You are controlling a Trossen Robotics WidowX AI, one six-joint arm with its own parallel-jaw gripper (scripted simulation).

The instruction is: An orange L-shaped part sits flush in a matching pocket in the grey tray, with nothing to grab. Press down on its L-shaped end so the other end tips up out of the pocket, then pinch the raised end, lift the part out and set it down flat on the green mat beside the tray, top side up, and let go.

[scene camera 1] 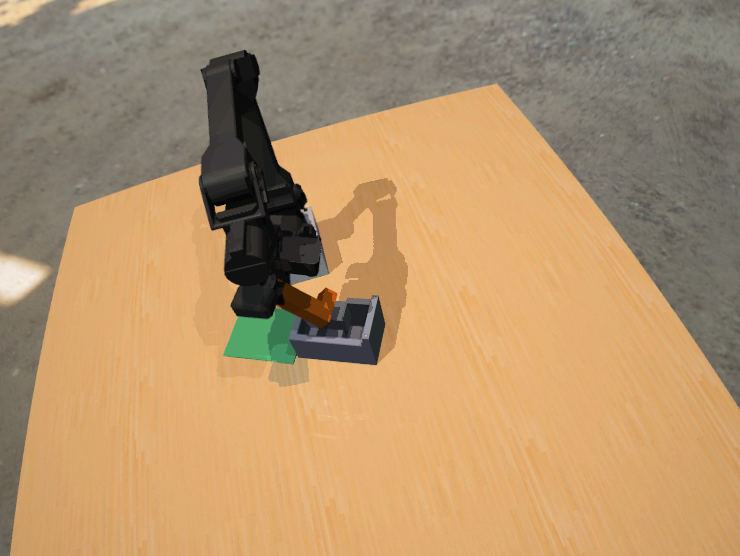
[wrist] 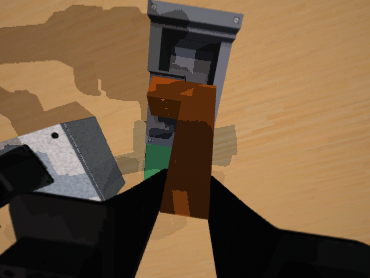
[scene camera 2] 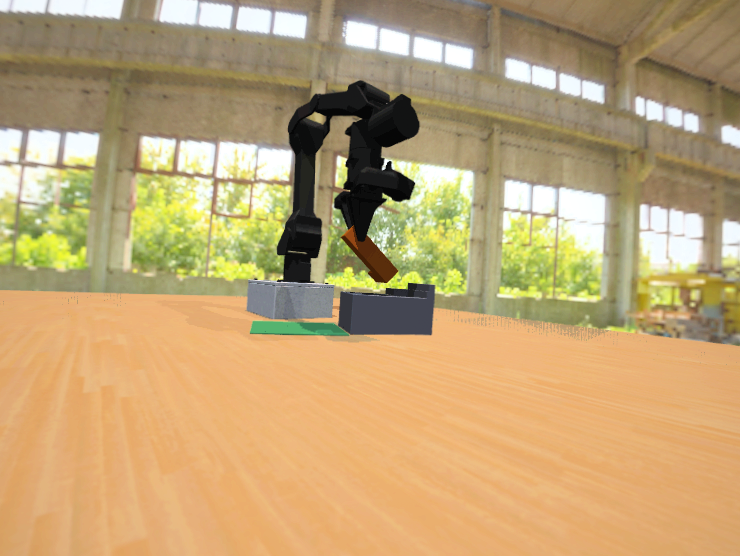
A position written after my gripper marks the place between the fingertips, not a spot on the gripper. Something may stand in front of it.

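Looking through scene camera 1, I see that my gripper [scene camera 1: 284,296] is carrying an orange L-shaped part [scene camera 1: 318,312], and a green mat [scene camera 1: 251,338] is in view there too. The wrist view shows me my gripper [wrist: 187,177] together with the orange L-shaped part [wrist: 186,192]. In scene camera 2 I find the green mat [scene camera 2: 257,327] again, along with my gripper [scene camera 2: 358,242] and the orange L-shaped part [scene camera 2: 381,269].
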